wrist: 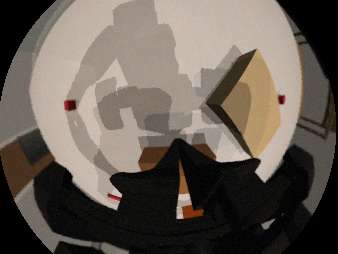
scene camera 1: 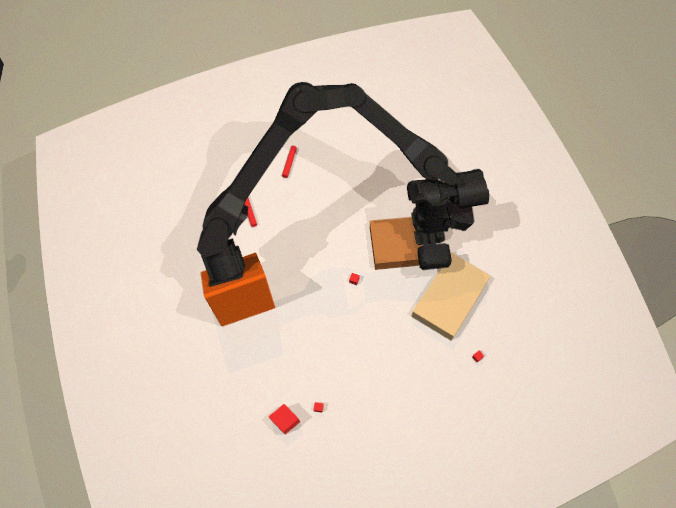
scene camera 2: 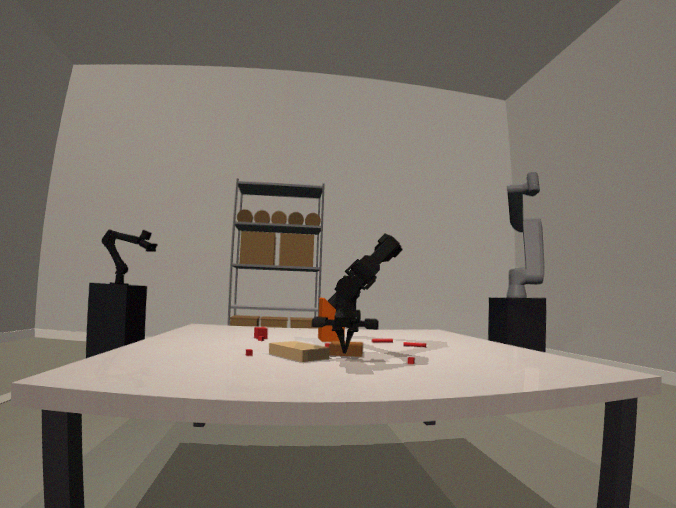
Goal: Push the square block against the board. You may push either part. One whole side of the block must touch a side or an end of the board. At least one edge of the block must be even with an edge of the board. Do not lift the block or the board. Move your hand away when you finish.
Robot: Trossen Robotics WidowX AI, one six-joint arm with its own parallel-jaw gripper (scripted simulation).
Note:
My gripper (scene camera 1: 425, 242) is shut and holds nothing. I also see a pale tan board (scene camera 1: 447, 301) and a square brown block (scene camera 1: 393, 241).
The pale tan board is seen too in the wrist view (wrist: 246, 100) and in scene camera 2 (scene camera 2: 295, 350). The square brown block is seen too in the wrist view (wrist: 150, 156). My gripper shows as well in the wrist view (wrist: 177, 141) and in scene camera 2 (scene camera 2: 344, 353).

